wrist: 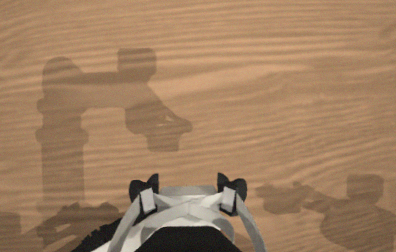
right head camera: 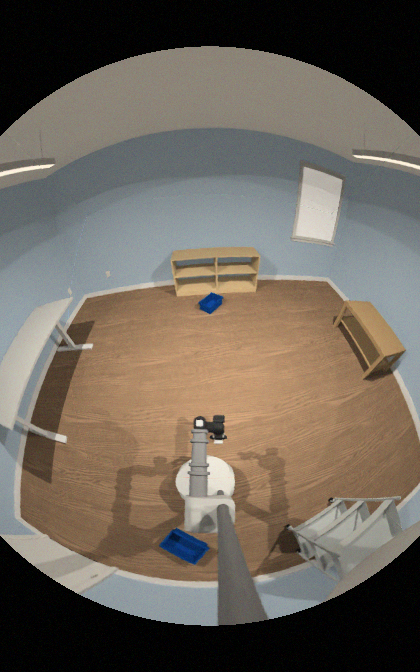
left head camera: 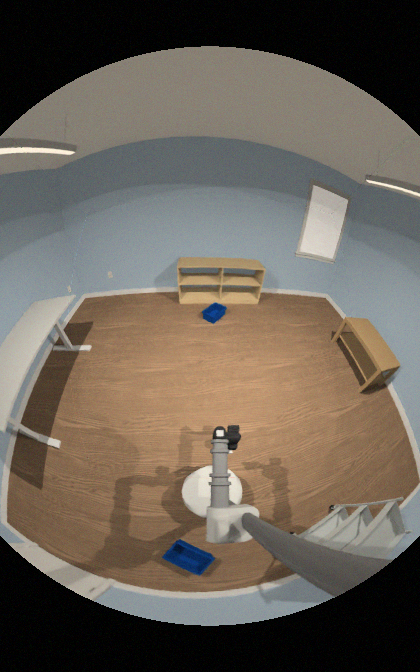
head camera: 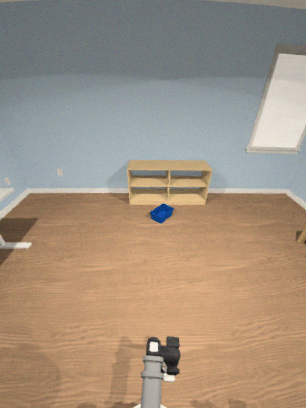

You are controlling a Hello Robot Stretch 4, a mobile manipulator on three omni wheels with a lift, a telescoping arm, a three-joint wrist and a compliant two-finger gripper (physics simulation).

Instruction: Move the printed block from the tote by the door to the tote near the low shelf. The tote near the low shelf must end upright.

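Observation:
My gripper is shut on the printed block, a pale grey-white piece between the two black fingertips, held above the wood floor. The blue tote near the low shelf stands upright on the floor, far ahead of the gripper. The blue tote by the door stands on the floor behind my base. The block's lower part is hidden in the wrist view.
The low shelf stands against the far wall, behind the far tote. A white table is at the left, a wooden bench at the right. A grey cart stands at the back right.

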